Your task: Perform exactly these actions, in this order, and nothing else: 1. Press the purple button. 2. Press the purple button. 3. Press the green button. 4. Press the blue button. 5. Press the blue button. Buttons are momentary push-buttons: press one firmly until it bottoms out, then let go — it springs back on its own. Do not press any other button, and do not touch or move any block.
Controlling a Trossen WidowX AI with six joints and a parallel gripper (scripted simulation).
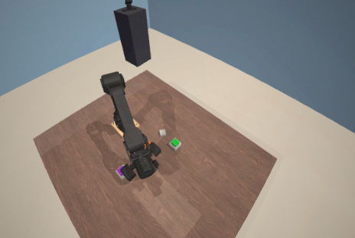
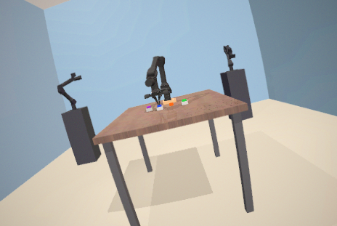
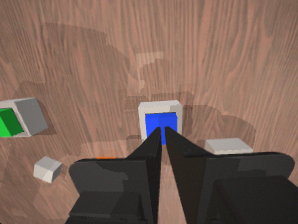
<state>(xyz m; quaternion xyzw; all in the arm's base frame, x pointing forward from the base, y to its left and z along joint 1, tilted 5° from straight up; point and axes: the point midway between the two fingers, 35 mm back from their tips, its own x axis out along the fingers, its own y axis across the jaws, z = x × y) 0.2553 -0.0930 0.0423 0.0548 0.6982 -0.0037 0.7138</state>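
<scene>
My gripper tip is 1 cm above the blue button. Round my gripper tip: orange block: 7 cm behind, 10 cm to the left, 3 cm below; purple button: 7 cm behind, 8 cm to the right, 1 cm below; green button: 3 cm ahead, 20 cm to the left, 1 cm below.
</scene>
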